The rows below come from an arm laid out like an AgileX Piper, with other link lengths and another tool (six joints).
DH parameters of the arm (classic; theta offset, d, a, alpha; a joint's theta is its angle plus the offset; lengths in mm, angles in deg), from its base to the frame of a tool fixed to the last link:
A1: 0 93.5 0 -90
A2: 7.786 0 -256.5 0
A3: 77.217 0 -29.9 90
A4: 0 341 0 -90
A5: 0 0 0 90
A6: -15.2 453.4 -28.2 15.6
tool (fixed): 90 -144.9 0 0
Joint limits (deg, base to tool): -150..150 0..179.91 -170..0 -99.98..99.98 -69.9..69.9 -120..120
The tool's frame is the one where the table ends.
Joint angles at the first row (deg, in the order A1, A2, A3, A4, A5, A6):
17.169, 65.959, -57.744, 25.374, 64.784, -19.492
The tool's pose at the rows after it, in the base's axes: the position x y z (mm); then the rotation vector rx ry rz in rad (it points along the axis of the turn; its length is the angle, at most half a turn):
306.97 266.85 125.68 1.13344 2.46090 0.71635
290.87 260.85 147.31 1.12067 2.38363 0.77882
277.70 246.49 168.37 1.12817 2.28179 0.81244
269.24 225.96 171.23 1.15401 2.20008 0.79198
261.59 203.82 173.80 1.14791 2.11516 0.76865
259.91 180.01 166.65 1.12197 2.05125 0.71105
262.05 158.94 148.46 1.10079 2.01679 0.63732
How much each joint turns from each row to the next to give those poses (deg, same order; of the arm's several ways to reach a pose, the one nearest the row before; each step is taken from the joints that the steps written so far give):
0.001, -8.667, 4.973, 0.000, -0.478, 0.649
0.000, -8.786, 4.099, -0.106, -0.304, 1.214
0.001, -9.502, 3.500, -2.267, 0.225, 3.331
-0.004, -7.745, 3.524, -3.916, 0.616, 3.849
0.001, -7.910, 3.292, -4.241, 0.851, 2.425
0.002, -5.776, 2.970, -4.830, 0.623, 0.798
0.001, -3.827, 3.441, -4.343, 0.055, 0.119

